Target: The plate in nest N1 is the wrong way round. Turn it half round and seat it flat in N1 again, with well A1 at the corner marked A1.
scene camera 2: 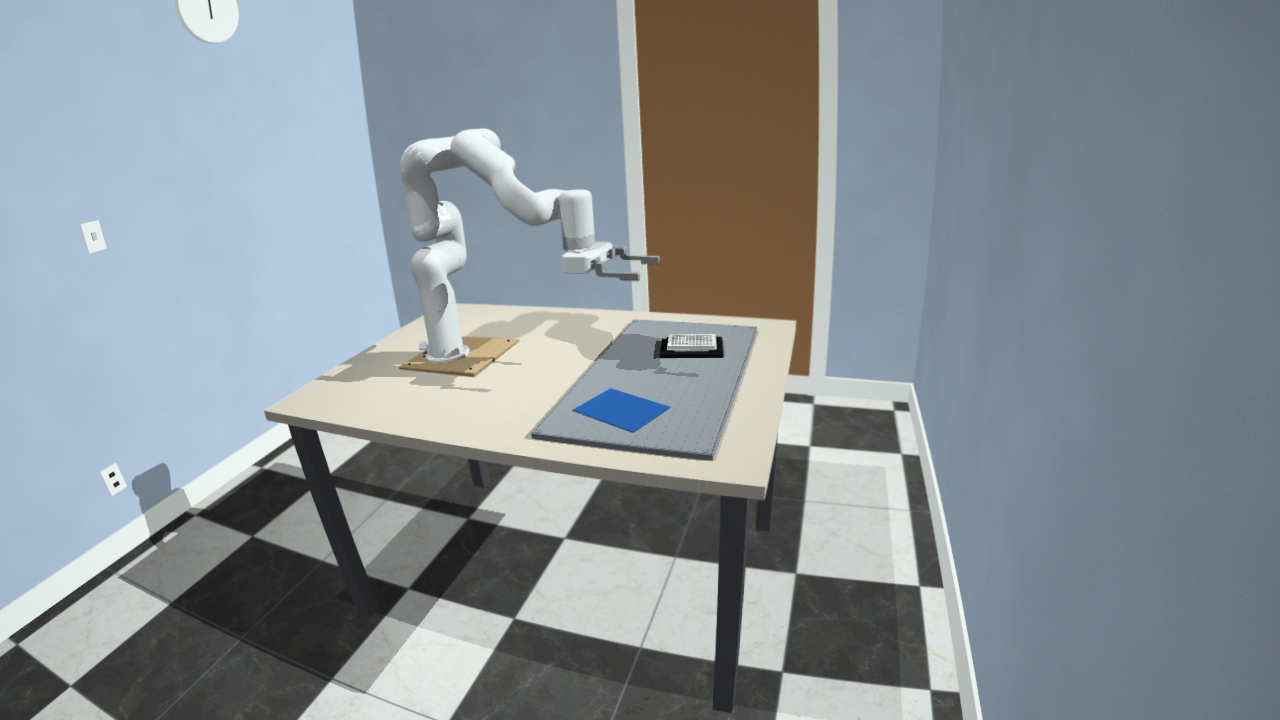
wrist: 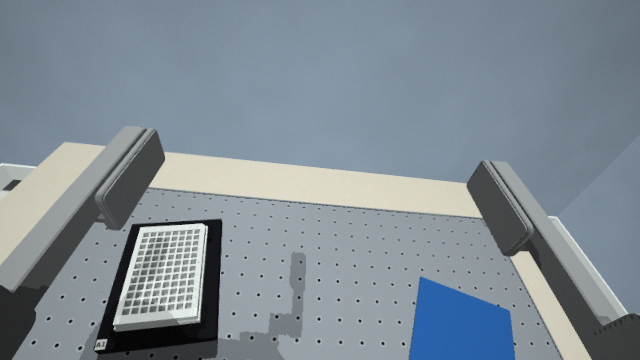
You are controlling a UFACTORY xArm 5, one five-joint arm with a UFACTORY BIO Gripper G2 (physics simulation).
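Note:
The white well plate [scene camera 2: 691,342] [wrist: 162,272] sits in the black nest [scene camera 2: 716,352] [wrist: 212,300] towards the back of the perforated board. In the wrist view its grid of wells faces up, and the nest's A1 label [wrist: 101,344] shows at the nest's lower left corner. Which plate corner holds well A1 cannot be told. My gripper [scene camera 2: 648,268] [wrist: 315,192] is open and empty, high above the table, with its fingers level. In the wrist view the plate lies below and just right of the left finger.
The grey perforated board [scene camera 2: 653,438] [wrist: 350,250] lies on the cream table [scene camera 2: 510,394] [wrist: 300,180]. A blue sheet [scene camera 2: 622,409] [wrist: 462,320] lies on the board's near part. The arm's wooden base plate [scene camera 2: 487,358] is at the table's left.

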